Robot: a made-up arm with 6 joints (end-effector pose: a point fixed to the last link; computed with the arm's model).
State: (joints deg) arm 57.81 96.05 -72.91 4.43 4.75 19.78
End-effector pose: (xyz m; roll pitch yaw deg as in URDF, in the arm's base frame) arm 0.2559 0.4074 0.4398 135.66 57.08 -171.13
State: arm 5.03 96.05 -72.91 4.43 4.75 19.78
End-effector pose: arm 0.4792 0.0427 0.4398 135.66 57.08 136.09
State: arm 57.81 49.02 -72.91 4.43 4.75 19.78
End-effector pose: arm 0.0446 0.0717 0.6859 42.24 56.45 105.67
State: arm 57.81 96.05 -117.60 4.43 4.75 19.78
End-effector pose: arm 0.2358 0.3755 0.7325 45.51 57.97 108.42
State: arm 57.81 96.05 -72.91 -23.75 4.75 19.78
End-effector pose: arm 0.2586 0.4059 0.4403 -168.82 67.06 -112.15
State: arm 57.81 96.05 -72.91 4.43 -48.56 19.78
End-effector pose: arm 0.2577 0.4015 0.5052 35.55 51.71 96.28
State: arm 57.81 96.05 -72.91 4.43 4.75 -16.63
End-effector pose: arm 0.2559 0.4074 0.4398 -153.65 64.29 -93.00
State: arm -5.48 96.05 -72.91 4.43 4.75 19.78
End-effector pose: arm 0.4790 -0.0455 0.4398 135.66 57.08 125.58
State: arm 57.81 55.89 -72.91 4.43 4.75 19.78
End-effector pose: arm 0.0811 0.1298 0.6716 52.67 60.66 114.58
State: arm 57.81 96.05 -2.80 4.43 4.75 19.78
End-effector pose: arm 0.0738 0.1182 0.1536 -179.11 -2.87 -146.42
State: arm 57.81 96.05 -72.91 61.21 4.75 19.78
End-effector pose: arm 0.2521 0.4111 0.4430 110.54 7.07 154.89
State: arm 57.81 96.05 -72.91 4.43 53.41 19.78
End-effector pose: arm 0.2288 0.3720 0.3992 169.49 15.75 -145.49
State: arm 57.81 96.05 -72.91 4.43 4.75 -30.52
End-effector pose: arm 0.2559 0.4074 0.4398 -133.95 55.94 -70.41
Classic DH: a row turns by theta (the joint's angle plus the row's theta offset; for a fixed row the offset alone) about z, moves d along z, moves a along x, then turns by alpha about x. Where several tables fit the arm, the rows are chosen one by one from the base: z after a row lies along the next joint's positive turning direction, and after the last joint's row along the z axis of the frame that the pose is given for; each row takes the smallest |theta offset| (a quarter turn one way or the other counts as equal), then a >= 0, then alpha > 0; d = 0 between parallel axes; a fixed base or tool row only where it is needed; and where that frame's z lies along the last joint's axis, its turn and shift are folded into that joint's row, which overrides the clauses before.
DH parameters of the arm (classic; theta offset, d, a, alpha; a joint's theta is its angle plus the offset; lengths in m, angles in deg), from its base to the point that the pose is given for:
joint 1: 0 0.107 0 -90
joint 2: 7.73 0 -0.4461 0
joint 3: 77.27 0 -0.0277 90
joint 4: 0 0.3146 0 -90
joint 5: 0 0 0.0004 90
joint 6: 0 0.0732 0 0

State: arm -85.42 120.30 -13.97 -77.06 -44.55 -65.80
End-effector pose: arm 0.0689 -0.2363 0.0908 -144.51 26.34 -118.49
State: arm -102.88 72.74 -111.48 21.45 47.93 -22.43
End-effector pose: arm -0.0262 -0.2039 0.7815 -106.21 82.61 166.80
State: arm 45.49 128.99 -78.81 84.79 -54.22 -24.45
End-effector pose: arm 0.4629 0.3869 0.1824 133.27 58.04 114.00
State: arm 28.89 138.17 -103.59 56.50 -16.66 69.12
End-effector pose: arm 0.6416 0.3344 0.2011 112.23 -27.60 93.47
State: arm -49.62 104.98 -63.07 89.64 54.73 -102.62
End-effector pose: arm 0.3526 -0.3220 0.3262 139.38 62.47 147.01
